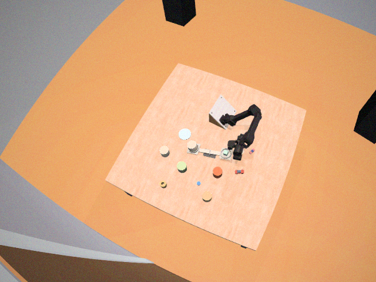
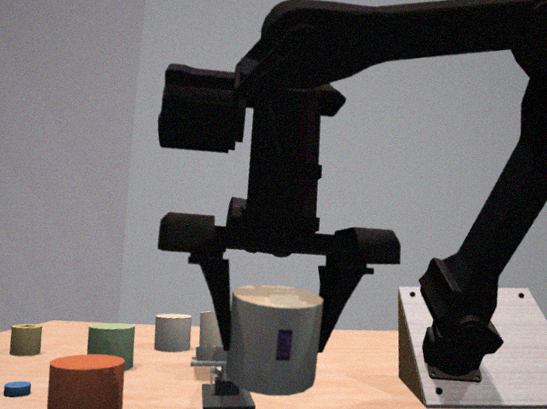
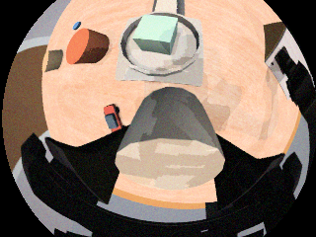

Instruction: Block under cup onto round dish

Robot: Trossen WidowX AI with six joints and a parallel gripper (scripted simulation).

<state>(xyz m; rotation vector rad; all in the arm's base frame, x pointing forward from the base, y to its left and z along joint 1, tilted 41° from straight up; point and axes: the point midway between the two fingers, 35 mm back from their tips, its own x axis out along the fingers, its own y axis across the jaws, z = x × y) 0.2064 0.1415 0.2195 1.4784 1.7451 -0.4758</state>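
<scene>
The pale-green block is 5 cm ahead of my gripper tip, 8 cm to the right of it and 1 cm below it. Round my gripper tip: small balance: 9 cm ahead, 20 cm to the right, 7 cm below; then red toy car: 9 cm ahead, 8 cm to the left, 8 cm below; then red-orange cylinder: 18 cm ahead, 6 cm to the right, 6 cm below.
</scene>
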